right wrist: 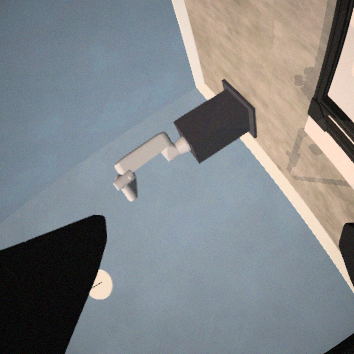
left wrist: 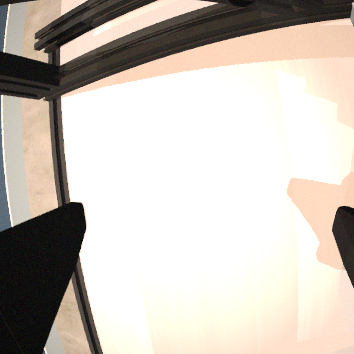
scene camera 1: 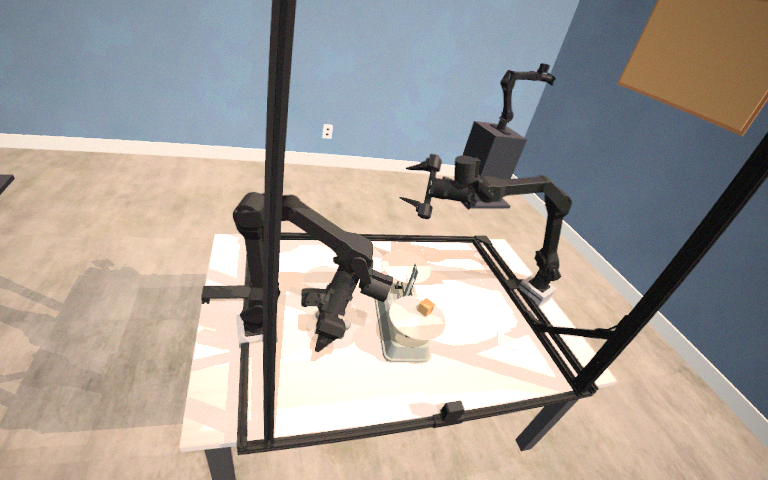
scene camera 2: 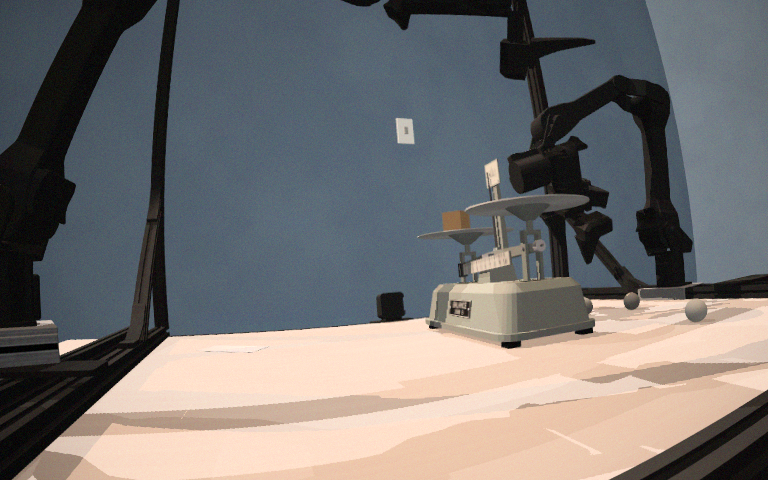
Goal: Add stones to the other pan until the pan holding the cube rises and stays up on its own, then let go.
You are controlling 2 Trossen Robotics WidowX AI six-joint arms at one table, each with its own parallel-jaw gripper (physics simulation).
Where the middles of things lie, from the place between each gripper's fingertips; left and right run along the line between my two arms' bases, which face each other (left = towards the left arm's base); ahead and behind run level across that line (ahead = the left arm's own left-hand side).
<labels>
I see the grey balance scale [scene camera 2: 499, 307] 9 cm ahead of my left hand, 28 cm to the right of it and 2 cm above it.
I see my right gripper 26 cm past the grey balance scale, 23 cm above it and 3 cm to the right of it.
</labels>
